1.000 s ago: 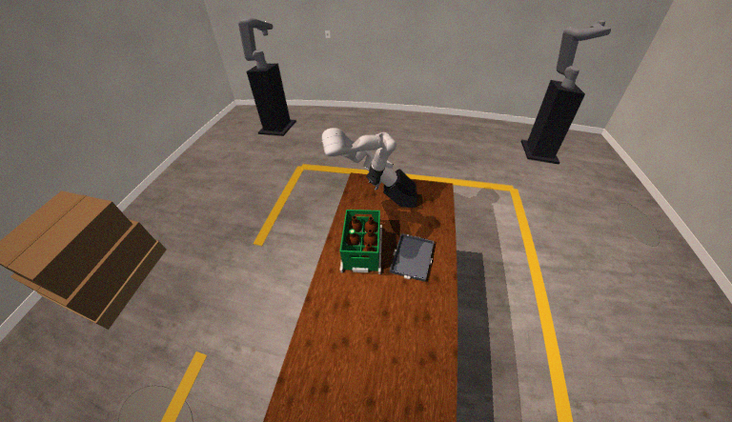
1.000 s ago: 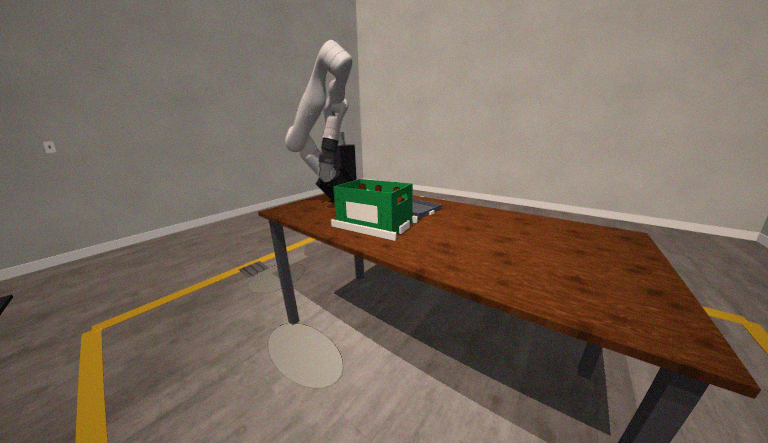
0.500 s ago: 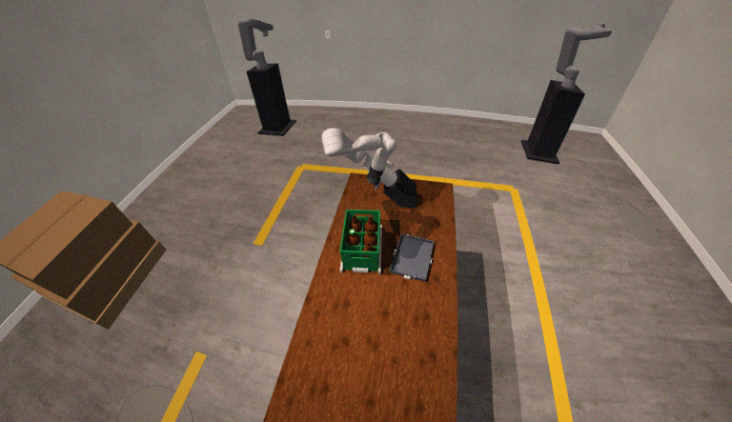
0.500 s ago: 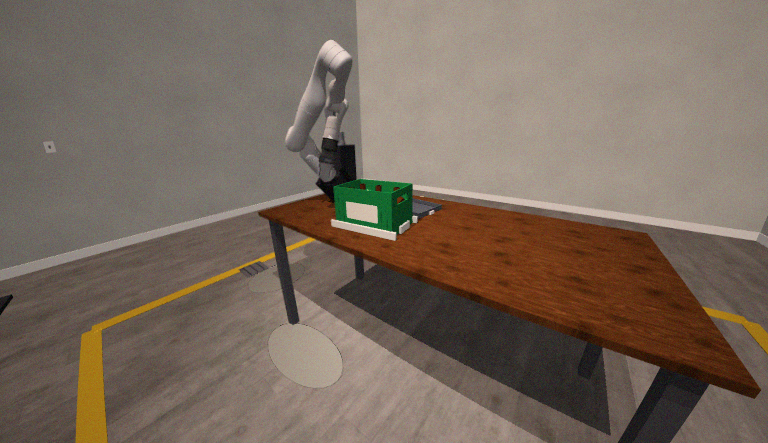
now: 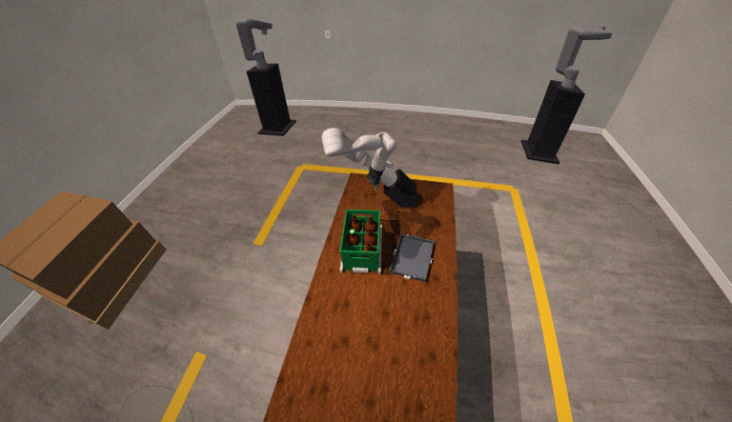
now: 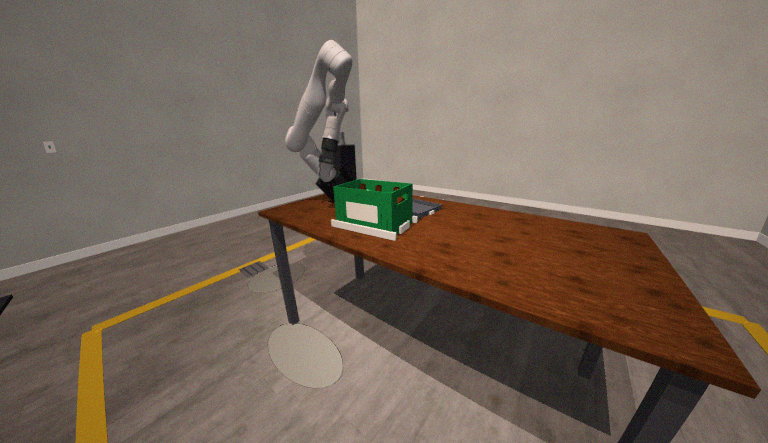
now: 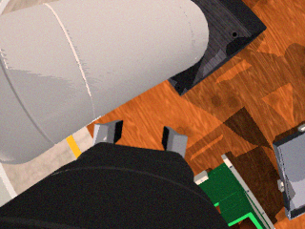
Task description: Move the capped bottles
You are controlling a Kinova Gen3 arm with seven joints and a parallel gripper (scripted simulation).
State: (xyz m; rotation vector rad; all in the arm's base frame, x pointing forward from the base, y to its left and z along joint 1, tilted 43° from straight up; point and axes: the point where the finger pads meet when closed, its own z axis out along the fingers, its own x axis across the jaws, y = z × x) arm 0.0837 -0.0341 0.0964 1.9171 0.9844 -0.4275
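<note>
The capped bottle is 340 mm ahead of my hand, 40 mm to the right of it and 110 mm below it. Also, from my hand: green crate 320 mm ahead, 10 mm to the left, 120 mm below; then grey tray 320 mm ahead, 280 mm to the left, 190 mm below.
</note>
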